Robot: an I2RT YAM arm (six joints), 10 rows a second.
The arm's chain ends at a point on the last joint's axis. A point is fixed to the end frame.
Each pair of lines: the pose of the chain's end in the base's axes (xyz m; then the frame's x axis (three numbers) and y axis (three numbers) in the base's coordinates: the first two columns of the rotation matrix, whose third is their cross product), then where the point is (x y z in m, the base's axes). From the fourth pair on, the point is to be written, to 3 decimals.
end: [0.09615, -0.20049, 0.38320, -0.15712, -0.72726, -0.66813, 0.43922, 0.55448, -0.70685]
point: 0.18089 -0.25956 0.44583
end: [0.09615, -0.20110, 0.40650, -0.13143, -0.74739, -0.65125, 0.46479, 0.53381, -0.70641]
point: 0.17855 -0.25808 0.47400
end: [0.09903, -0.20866, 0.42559, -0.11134, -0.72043, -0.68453, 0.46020, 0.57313, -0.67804]
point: 0.18196 -0.26697 0.49129
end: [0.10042, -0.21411, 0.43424, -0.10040, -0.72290, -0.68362, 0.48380, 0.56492, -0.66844]
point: 0.181 -0.273 0.502
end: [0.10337, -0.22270, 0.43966, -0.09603, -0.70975, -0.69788, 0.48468, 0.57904, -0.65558]
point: 0.184 -0.283 0.507
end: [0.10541, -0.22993, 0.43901, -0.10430, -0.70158, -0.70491, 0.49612, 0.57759, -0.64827]
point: 0.185 -0.292 0.506
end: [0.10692, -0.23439, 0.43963, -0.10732, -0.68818, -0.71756, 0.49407, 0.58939, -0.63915]
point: 0.186 -0.297 0.505
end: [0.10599, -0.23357, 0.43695, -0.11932, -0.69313, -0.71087, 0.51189, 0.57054, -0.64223]
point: 0.184 -0.298 0.504
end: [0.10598, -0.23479, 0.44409, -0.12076, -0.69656, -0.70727, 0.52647, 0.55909, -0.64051]
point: 0.182 -0.300 0.512
